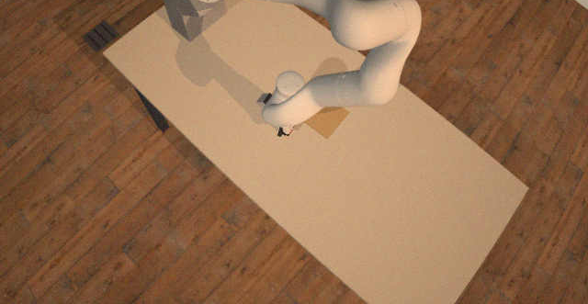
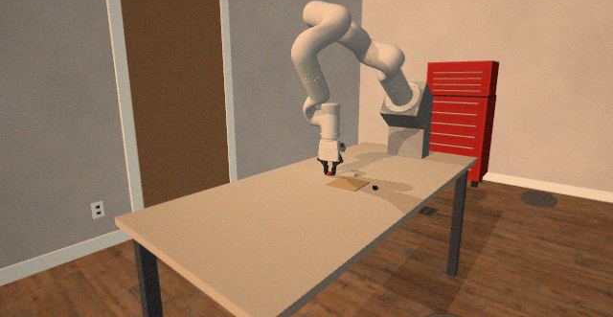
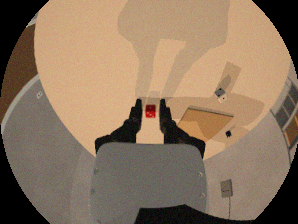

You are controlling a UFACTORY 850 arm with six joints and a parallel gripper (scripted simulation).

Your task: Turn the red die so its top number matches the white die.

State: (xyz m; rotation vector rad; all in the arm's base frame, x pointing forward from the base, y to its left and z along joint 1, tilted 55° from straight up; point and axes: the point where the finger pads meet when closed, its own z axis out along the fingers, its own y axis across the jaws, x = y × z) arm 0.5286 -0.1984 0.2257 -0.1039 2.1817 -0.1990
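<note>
My gripper is now 1 cm short of the red die and 1 cm above it. The rest, counted from my hand: black die: 11 cm ahead, 25 cm to the left, 1 cm below; then white die: 3 cm behind, 11 cm to the left, 1 cm below; then mat: 9 cm ahead, 12 cm to the left, 2 cm below.
</note>
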